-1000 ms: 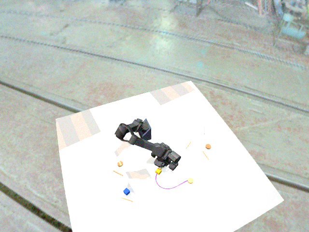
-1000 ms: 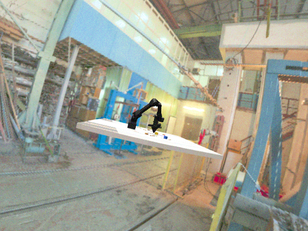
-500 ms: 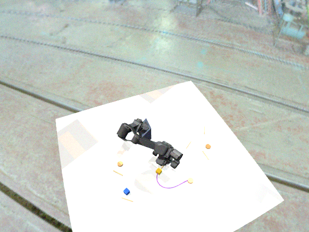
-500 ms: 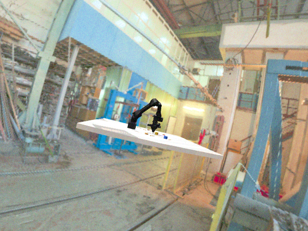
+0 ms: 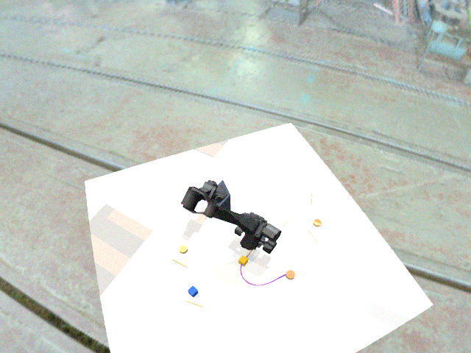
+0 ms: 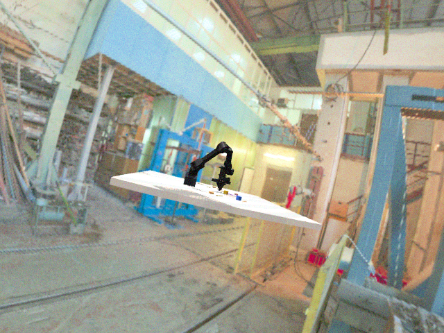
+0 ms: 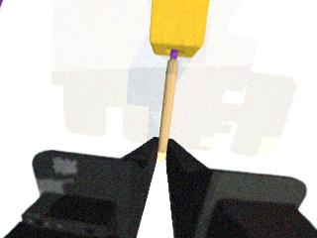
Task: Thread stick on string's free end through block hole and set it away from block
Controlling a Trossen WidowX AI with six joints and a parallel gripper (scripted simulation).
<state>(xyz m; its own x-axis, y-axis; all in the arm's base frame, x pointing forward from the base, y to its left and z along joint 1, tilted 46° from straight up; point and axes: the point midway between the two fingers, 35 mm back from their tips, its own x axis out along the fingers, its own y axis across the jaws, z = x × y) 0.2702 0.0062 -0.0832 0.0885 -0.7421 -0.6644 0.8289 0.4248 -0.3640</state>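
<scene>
The yellow wooden block is 7 cm to the right of my gripper tip, 5 cm ahead of it and 1 cm above it. From my gripper tip the other things lie so: blue cube 32 cm to the right, 11 cm ahead, 1 cm above; then thin wooden stick 3 cm to the right, 2 cm ahead, 1 cm above; then round button 18 cm ahead, 10 cm to the left.
</scene>
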